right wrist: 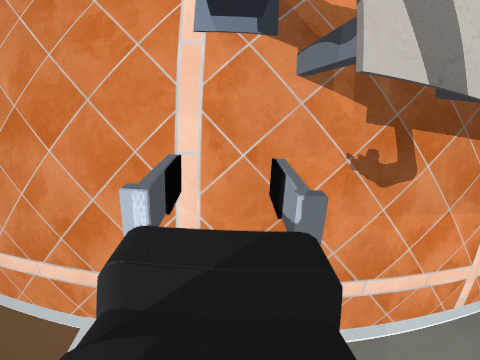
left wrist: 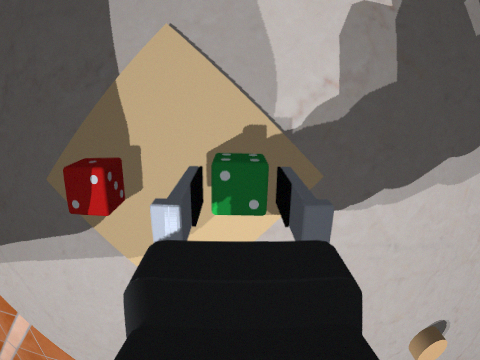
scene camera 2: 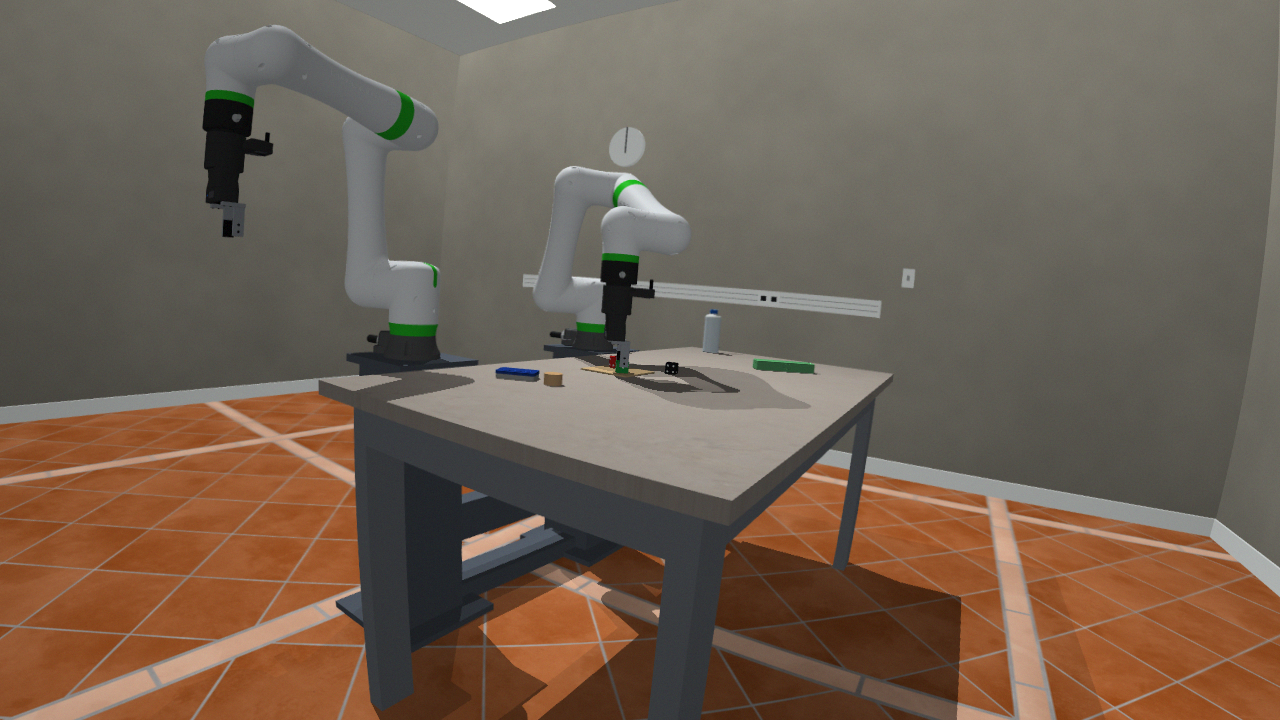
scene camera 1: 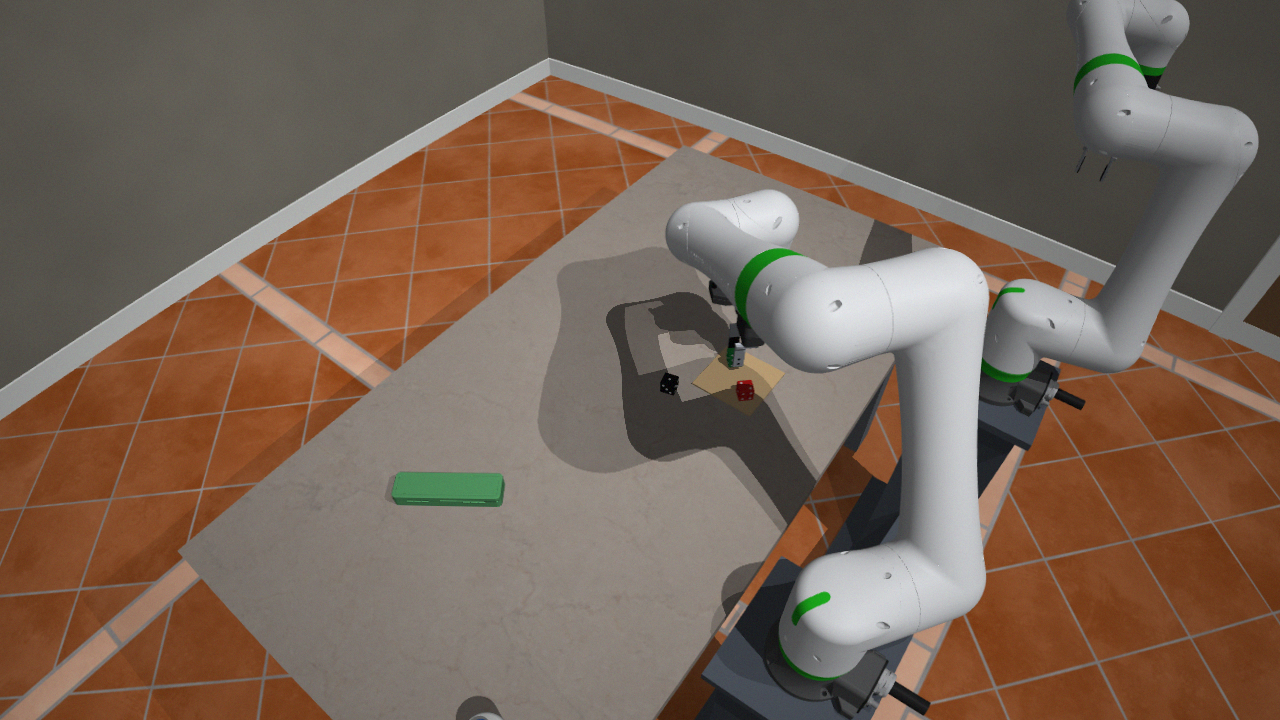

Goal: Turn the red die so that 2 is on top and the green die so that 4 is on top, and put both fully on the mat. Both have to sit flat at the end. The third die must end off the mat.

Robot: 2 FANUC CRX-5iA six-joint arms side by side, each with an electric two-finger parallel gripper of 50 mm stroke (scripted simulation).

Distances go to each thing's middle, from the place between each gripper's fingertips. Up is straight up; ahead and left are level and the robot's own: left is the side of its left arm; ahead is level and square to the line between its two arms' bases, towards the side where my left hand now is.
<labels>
Right now my left hand point(scene camera 2: 621, 365) is 2 cm above the green die point(left wrist: 239, 180). From my left hand the other things lie so: tan mat point(scene camera 1: 717, 379) (3 cm behind, 3 cm to the left, 4 cm below); green box point(scene camera 1: 410, 488) (21 cm ahead, 60 cm to the left, 2 cm below); red die point(left wrist: 94, 186) (7 cm behind, 6 cm to the left, 2 cm below).
I see my right gripper point(scene camera 2: 232, 236) 800 mm to the right of the green die, 420 mm short of it and 270 mm above it. Round my right hand: tan mat: 830 mm to the left, 390 mm ahead, 290 mm below; red die: 860 mm to the left, 350 mm ahead, 270 mm below.
</labels>
